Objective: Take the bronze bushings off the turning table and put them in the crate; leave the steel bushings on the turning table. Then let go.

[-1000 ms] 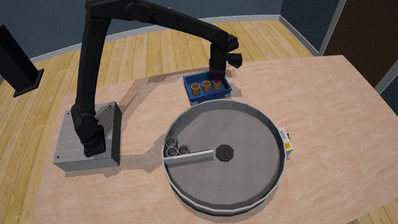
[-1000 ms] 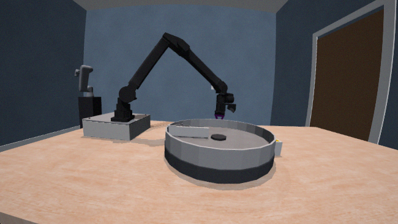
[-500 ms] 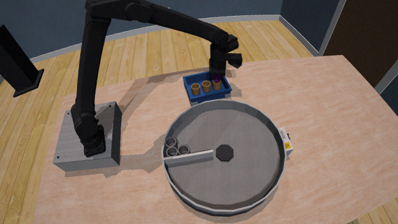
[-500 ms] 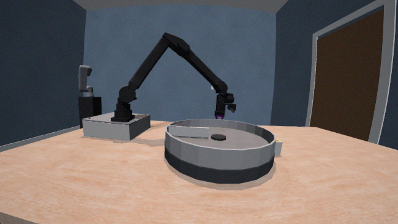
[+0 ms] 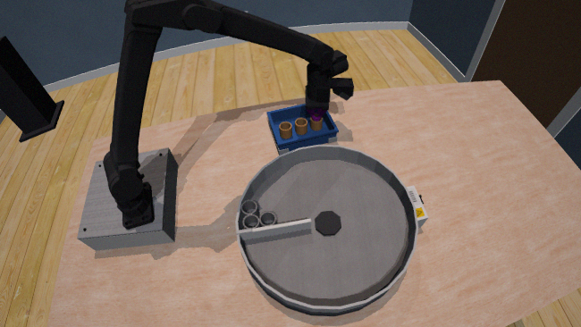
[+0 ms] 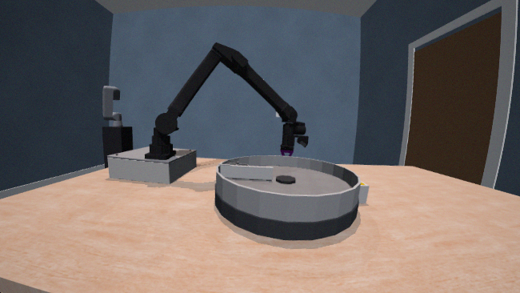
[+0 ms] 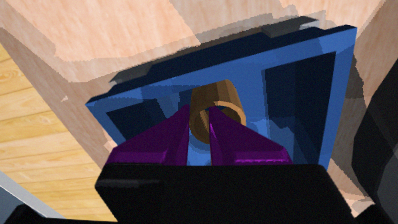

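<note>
Right now my hand is 5 cm past the blue crate, 1 cm to the left of it and 1 cm above it. Round my hand: turning table (13 cm behind, 36 cm to the right, 2 cm above).
</note>
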